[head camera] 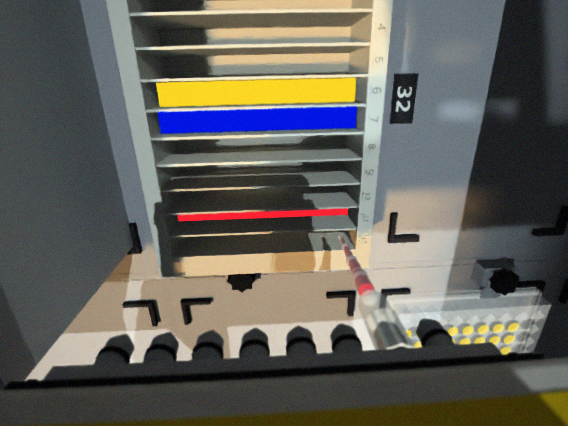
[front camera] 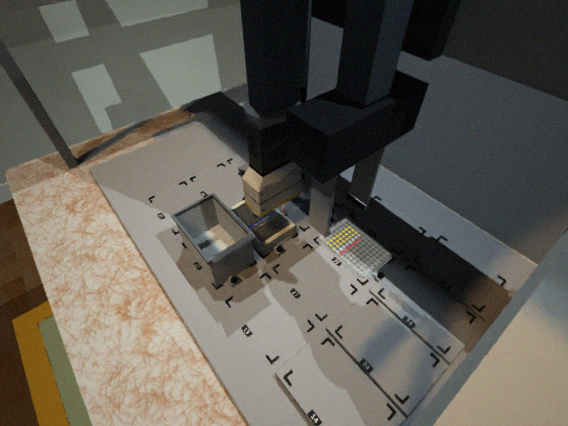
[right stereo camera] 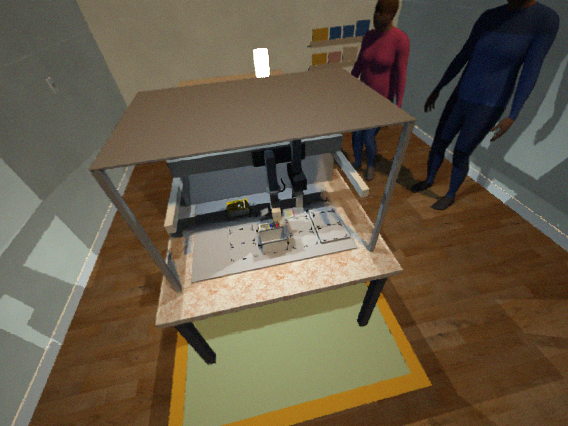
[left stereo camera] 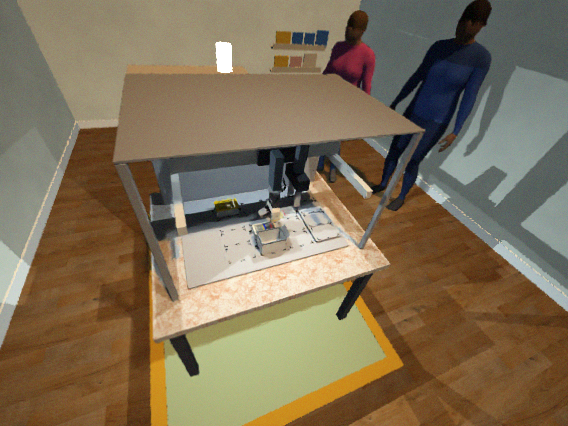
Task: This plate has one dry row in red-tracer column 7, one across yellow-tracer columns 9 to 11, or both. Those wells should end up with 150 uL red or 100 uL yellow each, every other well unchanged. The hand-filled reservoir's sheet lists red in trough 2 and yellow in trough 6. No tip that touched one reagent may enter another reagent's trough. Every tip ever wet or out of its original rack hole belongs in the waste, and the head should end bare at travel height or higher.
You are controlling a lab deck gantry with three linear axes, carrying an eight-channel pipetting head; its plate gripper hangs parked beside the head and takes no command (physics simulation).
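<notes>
The eight-channel head is low over the reservoir. One tip with red liquid inside is on the second channel from the right; the others look bare. Its end shows near the far-right end of the lowest troughs; its height is unclear. Yellow lies at number 6, blue at 7, a thin red strip near 11. Trough 2 is outside the head view. The plate has yellow and red wells; single dry wells cannot be made out. The parked plate gripper is open and empty.
The deep grey waste bin stands beside the reservoir. A yellow tip rack stands at the back left. Two people stand behind and right of the bench.
</notes>
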